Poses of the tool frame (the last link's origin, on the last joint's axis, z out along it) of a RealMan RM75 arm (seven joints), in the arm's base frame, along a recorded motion.
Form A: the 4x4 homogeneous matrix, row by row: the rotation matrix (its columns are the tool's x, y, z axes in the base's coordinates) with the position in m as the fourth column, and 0 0 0 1 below. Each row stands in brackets.
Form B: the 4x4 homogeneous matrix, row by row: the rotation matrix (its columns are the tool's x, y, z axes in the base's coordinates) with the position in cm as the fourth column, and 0 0 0 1 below. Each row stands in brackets. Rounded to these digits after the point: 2 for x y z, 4 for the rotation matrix.
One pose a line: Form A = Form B
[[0.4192 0.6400 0.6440 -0.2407], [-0.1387 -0.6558 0.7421 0.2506], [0.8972 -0.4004 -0.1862 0.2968], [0 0 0 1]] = [[0.4192 0.6400 0.6440 -24.07], [-0.1387 -0.6558 0.7421 25.06], [0.8972 -0.4004 -0.1862 29.68], [0 0 0 1]]
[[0.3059 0.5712 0.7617 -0.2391], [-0.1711 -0.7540 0.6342 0.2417], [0.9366 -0.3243 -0.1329 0.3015], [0 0 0 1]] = [[0.3059 0.5712 0.7617 -23.91], [-0.1711 -0.7540 0.6342 24.17], [0.9366 -0.3243 -0.1329 30.15], [0 0 0 1]]
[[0.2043 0.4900 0.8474 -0.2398], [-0.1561 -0.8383 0.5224 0.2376], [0.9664 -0.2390 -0.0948 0.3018], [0 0 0 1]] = [[0.2043 0.4900 0.8474 -23.98], [-0.1561 -0.8383 0.5224 23.76], [0.9664 -0.2390 -0.0948 30.18], [0 0 0 1]]
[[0.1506 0.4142 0.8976 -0.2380], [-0.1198 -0.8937 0.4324 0.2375], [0.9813 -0.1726 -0.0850 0.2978], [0 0 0 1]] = [[0.1506 0.4142 0.8976 -23.80], [-0.1198 -0.8937 0.4324 23.75], [0.9813 -0.1726 -0.0850 29.78], [0 0 0 1]]
